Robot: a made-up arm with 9 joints. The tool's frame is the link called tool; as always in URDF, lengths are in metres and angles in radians.
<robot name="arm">
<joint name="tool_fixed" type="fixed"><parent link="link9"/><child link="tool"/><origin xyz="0.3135 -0.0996 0.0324" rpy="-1.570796 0 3.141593"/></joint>
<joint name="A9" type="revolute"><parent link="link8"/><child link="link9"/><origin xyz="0.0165 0.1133 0.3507" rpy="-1.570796 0 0"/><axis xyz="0 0 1"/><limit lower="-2.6" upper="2.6" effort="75" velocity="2.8"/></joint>
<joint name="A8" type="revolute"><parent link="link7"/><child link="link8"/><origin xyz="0.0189 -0.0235 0.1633" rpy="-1.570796 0 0"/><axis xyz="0 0 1"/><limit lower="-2.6" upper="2.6" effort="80" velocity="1.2"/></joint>
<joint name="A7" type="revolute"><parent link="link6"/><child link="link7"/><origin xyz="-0.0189 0.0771 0.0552" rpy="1.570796 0 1.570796"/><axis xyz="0 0 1"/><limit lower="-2.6" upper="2.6" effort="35" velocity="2.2"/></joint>
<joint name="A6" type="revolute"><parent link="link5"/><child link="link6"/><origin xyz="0.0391 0.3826 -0.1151" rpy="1.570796 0 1.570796"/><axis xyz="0 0 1"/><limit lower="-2.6" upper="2.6" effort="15" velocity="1.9"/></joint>
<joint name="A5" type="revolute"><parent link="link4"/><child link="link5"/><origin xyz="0.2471 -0.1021 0.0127" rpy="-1.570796 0 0"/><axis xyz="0 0 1"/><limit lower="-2.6" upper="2.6" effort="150" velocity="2.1"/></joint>
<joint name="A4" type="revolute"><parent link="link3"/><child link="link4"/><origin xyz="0.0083 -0.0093 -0.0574" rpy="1.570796 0 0"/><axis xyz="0 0 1"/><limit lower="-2.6" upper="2.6" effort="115" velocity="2.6"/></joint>
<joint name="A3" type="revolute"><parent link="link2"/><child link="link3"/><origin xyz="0.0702 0.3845 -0.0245" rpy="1.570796 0 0"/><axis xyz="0 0 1"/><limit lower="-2.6" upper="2.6" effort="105" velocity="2.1"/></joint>
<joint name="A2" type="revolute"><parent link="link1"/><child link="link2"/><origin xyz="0.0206 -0.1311 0.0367" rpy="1.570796 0 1.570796"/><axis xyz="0 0 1"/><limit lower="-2.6" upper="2.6" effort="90" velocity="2.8"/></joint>
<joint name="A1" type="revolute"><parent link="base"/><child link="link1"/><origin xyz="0 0 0.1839" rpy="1.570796 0 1.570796"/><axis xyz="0 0 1"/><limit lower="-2.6" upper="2.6" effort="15" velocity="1"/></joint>
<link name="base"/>
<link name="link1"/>
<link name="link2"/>
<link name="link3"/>
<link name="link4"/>
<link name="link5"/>
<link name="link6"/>
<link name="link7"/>
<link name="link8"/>
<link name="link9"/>
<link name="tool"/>
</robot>
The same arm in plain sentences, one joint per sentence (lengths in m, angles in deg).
The arm has nine revolute joints in a row. What follows holds with every joint at zero, and every direction is one of the base frame's.
The first joint lies 0.1839 m along +z from the base frame's origin and turns about +x, from -148.97 to 148.97 deg.
The second joint lies 0.0367 m along +x and 0.0206 m along +y and 0.1311 m along -z from the first joint and turns about +y, from -148.97 to 148.97 deg.
The third joint lies 0.3845 m along +x and 0.0245 m along -y and 0.0702 m along +z from the second joint and turns about -x, from -148.97 to 148.97 deg.
The fourth joint lies 0.0574 m along +x and 0.0093 m along -y and 0.0083 m along +z from the third joint and turns about -y, from -148.97 to 148.97 deg.
The fifth joint lies 0.1021 m along +x and 0.0127 m along -y and 0.2471 m along +z from the fourth joint and turns about -x, from -148.97 to 148.97 deg.
The sixth joint lies 0.1151 m along +x and 0.3826 m along +y and 0.0391 m along +z from the fifth joint and turns about +z, from -148.97 to 148.97 deg.
The seventh joint lies 0.0771 m along -x and 0.0189 m along -y and 0.0552 m along +z from the sixth joint and turns about +y, from -148.97 to 148.97 deg.
The eighth joint lies 0.0189 m along -x and 0.1633 m along +y and 0.0235 m along -z from the seventh joint and turns about +z, from -148.97 to 148.97 deg.
The ninth joint lies 0.0165 m along -x and 0.1133 m along -y and 0.3507 m along +z from the eighth joint and turns about -y, from -148.97 to 148.97 deg.
The tool frame, which is the frame that the pose is given for, lies 0.3135 m along -x and 0.0324 m along -y and 0.0996 m along +z from the ninth joint; its axes are the base frame's turned by roll 0.00, pitch 0.00 and yaw 0.00 deg (as in URDF: about the fixed x, then y, then z).

